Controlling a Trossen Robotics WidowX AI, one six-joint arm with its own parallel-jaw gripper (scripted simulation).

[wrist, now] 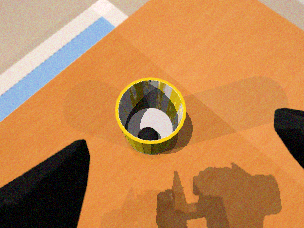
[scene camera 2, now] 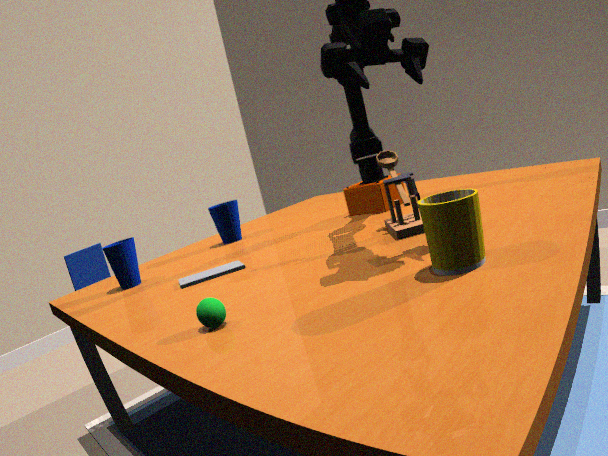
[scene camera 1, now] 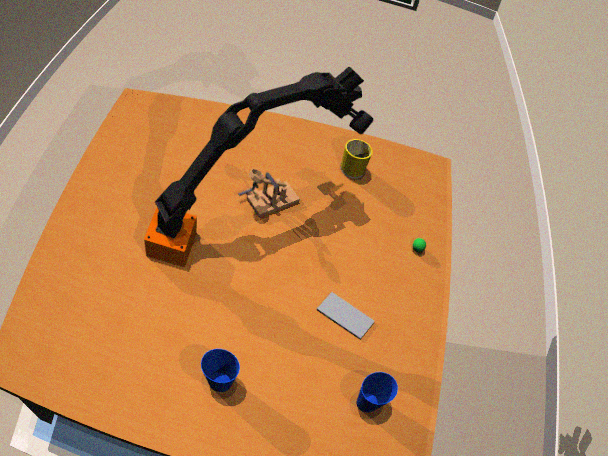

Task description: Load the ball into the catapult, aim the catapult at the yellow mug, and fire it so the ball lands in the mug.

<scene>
my gripper: wrist; scene camera 2; scene camera 1 353,118
wooden catapult: scene camera 2; scene camera 1; not seen in the wrist view (out of frame)
same spot on wooden catapult: (scene camera 2: 401,226) = (scene camera 1: 289,197)
same spot on my gripper: (wrist: 57,185) = (scene camera 2: 413,67)
</scene>
